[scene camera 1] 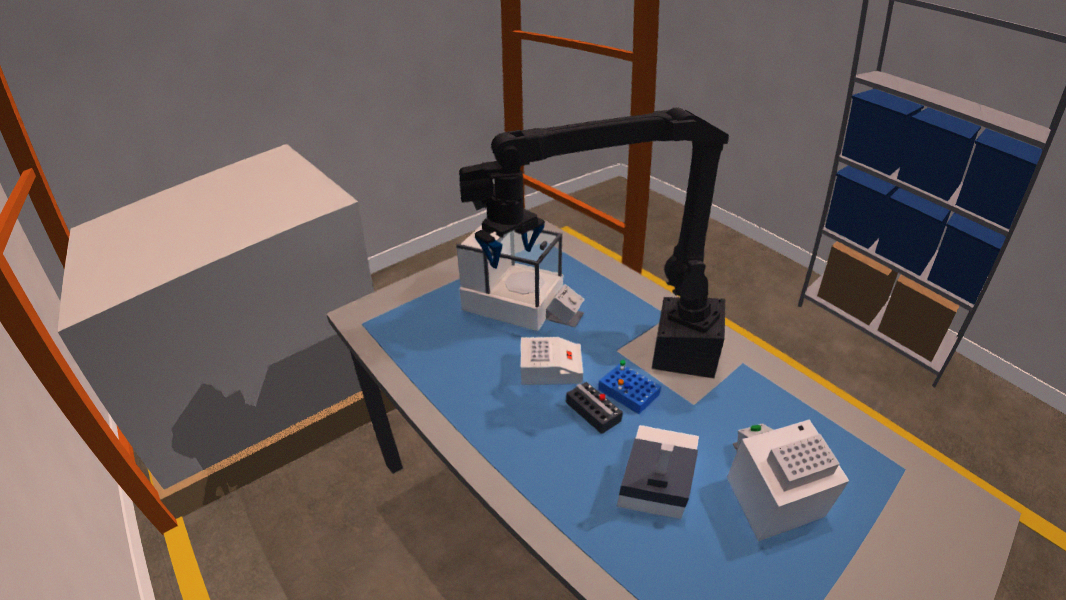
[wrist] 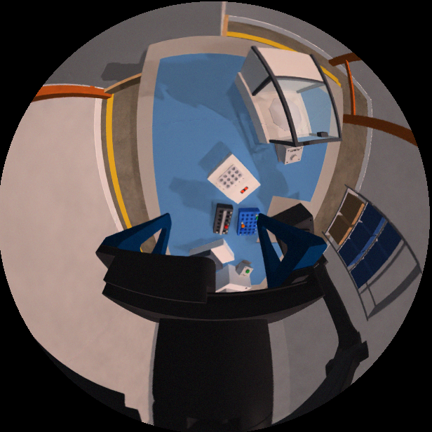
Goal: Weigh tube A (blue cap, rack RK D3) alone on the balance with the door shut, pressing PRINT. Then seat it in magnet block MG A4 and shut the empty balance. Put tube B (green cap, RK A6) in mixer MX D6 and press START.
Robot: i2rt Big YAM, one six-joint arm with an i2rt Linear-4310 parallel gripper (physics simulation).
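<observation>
My gripper (scene camera 1: 511, 255) (wrist: 213, 217) is open and empty, high above the table; it overlaps the balance in the scene view. The glass-walled balance (scene camera 1: 501, 307) (wrist: 255, 109) has a bare pan (scene camera 1: 524, 281) (wrist: 284, 114); its door state is unclear. Its small panel (scene camera 1: 566, 302) (wrist: 291, 154) stands beside it. The blue rack (scene camera 1: 640, 400) (wrist: 248, 221) holds a green-capped tube (scene camera 1: 622, 363) (wrist: 257, 218) and an orange cap; I cannot make out a blue cap. The black magnet block (scene camera 1: 593, 406) (wrist: 220, 220) shows a red cap. The white mixer (scene camera 1: 783, 491) (wrist: 231, 281) has a green button (scene camera 1: 755, 427) (wrist: 247, 271) beside it.
A white block device (scene camera 1: 550, 360) (wrist: 233, 178) with a red display stands between balance and rack. A dark-lidded box (scene camera 1: 660, 469) stands near the mixer. The black arm base (scene camera 1: 687, 346) is behind the rack. A shelf (scene camera 1: 951, 104) stands beyond the table.
</observation>
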